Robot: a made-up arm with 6 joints. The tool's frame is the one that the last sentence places. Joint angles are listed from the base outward.
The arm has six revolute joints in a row. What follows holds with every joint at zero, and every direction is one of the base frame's.
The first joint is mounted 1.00 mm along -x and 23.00 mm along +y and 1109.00 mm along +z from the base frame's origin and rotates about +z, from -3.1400 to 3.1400 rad.
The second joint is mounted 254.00 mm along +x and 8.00 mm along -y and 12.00 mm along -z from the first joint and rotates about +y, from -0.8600 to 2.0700 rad.
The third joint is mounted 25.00 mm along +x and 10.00 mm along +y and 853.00 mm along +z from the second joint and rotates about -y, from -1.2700 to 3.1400 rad.
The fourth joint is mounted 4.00 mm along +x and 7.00 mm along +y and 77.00 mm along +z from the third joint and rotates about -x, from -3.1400 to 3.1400 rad.
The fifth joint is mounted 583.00 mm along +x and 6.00 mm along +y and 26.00 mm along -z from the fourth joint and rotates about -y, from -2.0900 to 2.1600 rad.
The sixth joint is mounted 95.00 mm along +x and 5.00 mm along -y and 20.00 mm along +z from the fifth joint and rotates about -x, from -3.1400 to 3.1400 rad.
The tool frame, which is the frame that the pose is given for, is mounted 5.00 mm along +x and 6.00 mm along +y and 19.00 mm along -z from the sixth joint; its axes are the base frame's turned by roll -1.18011, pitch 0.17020 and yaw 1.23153 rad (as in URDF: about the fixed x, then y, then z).
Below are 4 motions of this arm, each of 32 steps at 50 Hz.
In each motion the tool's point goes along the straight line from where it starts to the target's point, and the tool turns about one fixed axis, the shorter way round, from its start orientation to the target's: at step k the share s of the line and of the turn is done. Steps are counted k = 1, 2, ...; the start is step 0. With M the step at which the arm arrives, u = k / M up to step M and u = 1 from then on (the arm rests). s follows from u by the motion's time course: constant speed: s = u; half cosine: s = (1 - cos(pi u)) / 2; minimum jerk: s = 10 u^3 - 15 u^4 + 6 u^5.
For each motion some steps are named. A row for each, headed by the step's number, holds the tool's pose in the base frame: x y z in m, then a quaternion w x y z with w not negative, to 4 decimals.
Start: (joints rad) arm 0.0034 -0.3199 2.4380 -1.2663 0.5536 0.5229
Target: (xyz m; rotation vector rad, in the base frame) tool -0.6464 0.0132 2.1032 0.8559 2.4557 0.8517
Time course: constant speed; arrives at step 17
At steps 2, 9, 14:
2: -0.6452 0.0042 2.0916 0.2508 0.2243 0.8845 0.3232
9: -0.6458 0.0084 2.0970 0.2279 0.2629 0.8830 0.3150
14: -0.6462 0.0114 2.1009 0.2113 0.2902 0.8808 0.3088

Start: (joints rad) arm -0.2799 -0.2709 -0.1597 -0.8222 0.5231 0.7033
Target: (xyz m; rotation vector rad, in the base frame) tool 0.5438 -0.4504 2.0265 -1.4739 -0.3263 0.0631
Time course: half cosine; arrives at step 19
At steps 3, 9, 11, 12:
3: 0.6681 -0.2023 2.0853 0.7074 -0.6423 -0.2605 0.1385
9: 0.6154 -0.3075 2.0604 0.7184 -0.6556 -0.2135 0.0922
11: 0.5937 -0.3508 2.0501 0.7220 -0.6602 -0.1938 0.0730
12: 0.5834 -0.3714 2.0452 0.7234 -0.6622 -0.1844 0.0638

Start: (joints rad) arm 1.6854 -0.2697 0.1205 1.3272 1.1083 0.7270
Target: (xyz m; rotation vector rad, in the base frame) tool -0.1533 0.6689 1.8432 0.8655 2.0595 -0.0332
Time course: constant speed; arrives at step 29
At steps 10, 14, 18, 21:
10: -0.1435 0.6282 2.1146 0.3341 0.4963 0.7939 0.1080
14: -0.1456 0.6368 2.0575 0.3576 0.4669 0.8045 0.0827
18: -0.1476 0.6453 2.0003 0.3803 0.4365 0.8134 0.0572
21: -0.1492 0.6518 1.9575 0.3968 0.4131 0.8188 0.0380

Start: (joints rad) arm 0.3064 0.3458 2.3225 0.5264 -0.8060 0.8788
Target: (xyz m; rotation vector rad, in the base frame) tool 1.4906 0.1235 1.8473 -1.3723 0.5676 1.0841
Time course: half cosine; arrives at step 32
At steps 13, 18, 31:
13: 0.7267 0.0892 2.2661 0.5061 -0.8363 -0.0031 0.2111
18: 1.0141 0.1021 2.1086 0.5571 -0.7624 0.0931 0.3160
31: 1.4877 0.1234 1.8489 0.6062 -0.5947 0.2446 0.4680

